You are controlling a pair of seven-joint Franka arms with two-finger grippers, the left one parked.
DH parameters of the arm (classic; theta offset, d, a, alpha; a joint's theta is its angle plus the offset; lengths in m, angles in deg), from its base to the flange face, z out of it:
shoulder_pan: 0 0.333 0 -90
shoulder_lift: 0 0 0 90
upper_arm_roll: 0 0.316 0.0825 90
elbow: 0 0 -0.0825 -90
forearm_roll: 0 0.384 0 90
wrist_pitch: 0 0 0.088 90
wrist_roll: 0 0.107 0 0
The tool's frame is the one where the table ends.
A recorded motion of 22 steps. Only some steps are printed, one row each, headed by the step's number.
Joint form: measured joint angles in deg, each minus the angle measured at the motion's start. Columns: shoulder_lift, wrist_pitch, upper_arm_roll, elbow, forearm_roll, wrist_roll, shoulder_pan.
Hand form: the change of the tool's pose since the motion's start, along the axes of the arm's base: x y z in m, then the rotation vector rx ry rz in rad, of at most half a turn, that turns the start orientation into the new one. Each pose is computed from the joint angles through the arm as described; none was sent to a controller.
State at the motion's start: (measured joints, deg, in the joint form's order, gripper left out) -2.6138 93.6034 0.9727 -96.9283 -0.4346 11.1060 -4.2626
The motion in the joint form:
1: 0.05 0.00 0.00 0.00 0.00 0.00 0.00
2: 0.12 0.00 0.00 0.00 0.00 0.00 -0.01
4: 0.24 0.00 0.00 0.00 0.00 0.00 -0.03
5: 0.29 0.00 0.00 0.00 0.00 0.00 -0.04
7: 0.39 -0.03 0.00 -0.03 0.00 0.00 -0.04
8: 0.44 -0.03 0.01 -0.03 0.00 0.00 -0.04
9: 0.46 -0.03 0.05 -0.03 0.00 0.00 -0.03
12: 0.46 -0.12 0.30 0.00 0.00 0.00 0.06
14: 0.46 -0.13 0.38 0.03 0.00 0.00 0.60
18: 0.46 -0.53 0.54 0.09 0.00 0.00 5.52
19: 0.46 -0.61 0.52 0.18 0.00 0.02 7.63
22: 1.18 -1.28 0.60 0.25 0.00 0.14 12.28
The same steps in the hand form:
1: 0.0002 0.0000 -0.0005 0.0001 0.0009 0.0000
2: 0.0005 -0.0001 -0.0011 0.0002 0.0021 -0.0002
4: 0.0011 -0.0004 -0.0023 0.0003 0.0042 -0.0005
5: 0.0013 -0.0005 -0.0028 0.0004 0.0050 -0.0007
7: 0.0017 -0.0005 -0.0040 0.0006 0.0078 -0.0007
8: 0.0019 -0.0004 -0.0045 0.0006 0.0087 -0.0005
9: 0.0020 0.0000 -0.0047 0.0006 0.0091 0.0003
12: 0.0021 0.0033 -0.0046 0.0005 0.0101 0.0063
14: 0.0024 0.0092 -0.0043 0.0004 0.0098 0.0171
18: 0.0015 0.0576 -0.0044 -0.0002 0.0157 0.1057
19: 0.0001 0.0774 -0.0038 -0.0004 0.0155 0.1418
22: -0.0035 0.1223 -0.0111 -0.0021 0.0386 0.2221

